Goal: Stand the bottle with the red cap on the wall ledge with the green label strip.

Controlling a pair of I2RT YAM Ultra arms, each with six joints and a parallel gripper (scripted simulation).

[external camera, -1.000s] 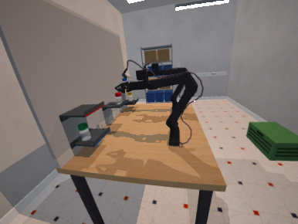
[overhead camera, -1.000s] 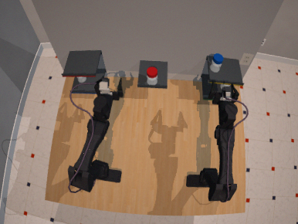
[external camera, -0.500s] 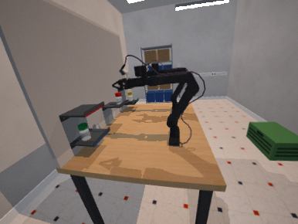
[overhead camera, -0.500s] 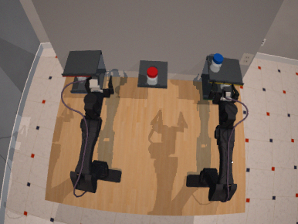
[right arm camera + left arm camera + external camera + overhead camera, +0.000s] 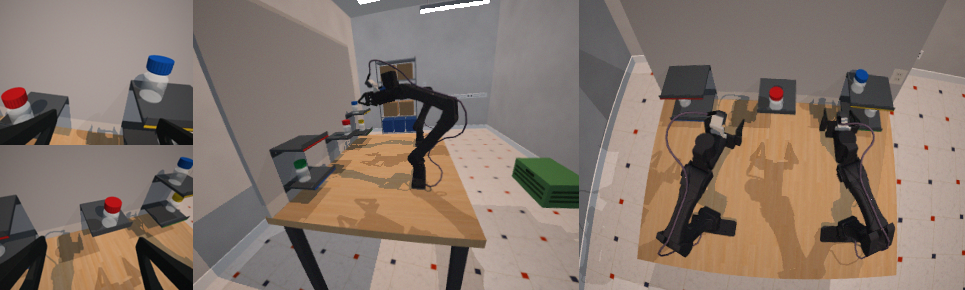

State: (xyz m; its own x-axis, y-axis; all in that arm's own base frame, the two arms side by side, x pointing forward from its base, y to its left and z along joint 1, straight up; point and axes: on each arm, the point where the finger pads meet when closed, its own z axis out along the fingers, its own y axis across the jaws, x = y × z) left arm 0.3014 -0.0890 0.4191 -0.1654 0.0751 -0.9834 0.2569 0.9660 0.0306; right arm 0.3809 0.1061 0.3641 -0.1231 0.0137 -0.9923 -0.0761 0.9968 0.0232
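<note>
The red-capped bottle is 120 mm ahead of my right hand, 230 mm to the left of it and 140 mm below it. Round my right hand: yellow-capped bottle 190 mm ahead, 220 mm to the right, 240 mm below; then blue-capped bottle 180 mm ahead, 110 mm to the right, 50 mm below; then green-capped bottle 170 mm ahead, 670 mm to the left, 240 mm below.
</note>
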